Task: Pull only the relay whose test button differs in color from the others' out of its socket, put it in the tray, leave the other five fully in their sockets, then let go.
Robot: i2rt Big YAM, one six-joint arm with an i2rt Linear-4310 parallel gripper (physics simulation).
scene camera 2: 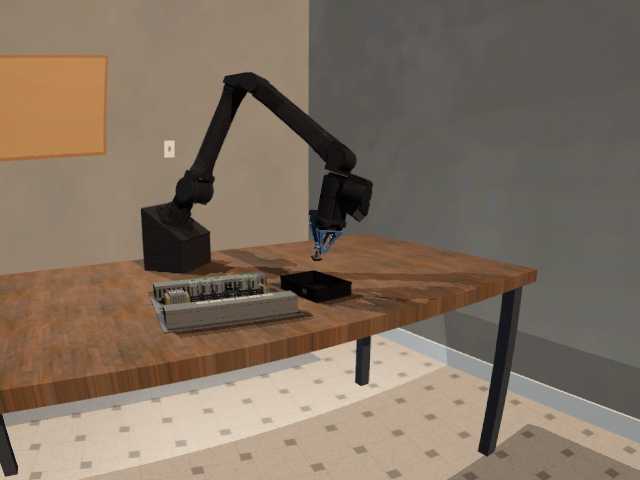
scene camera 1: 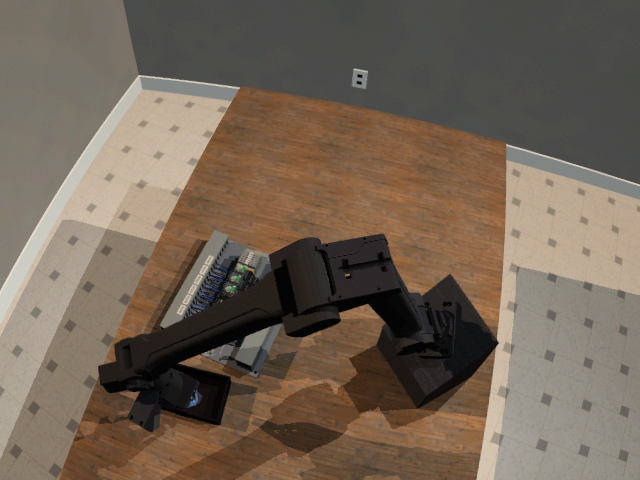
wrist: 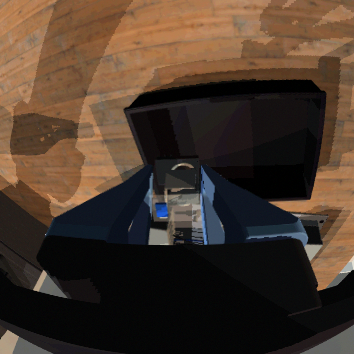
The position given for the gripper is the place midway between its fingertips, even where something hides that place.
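Scene camera 1 shows the gripper (scene camera 1: 190,399) and a grey relay panel (scene camera 1: 231,349). In scene camera 2 the gripper (scene camera 2: 320,251) can be seen again, while the wrist view has both the gripper (wrist: 175,173) and a relay (wrist: 175,195).
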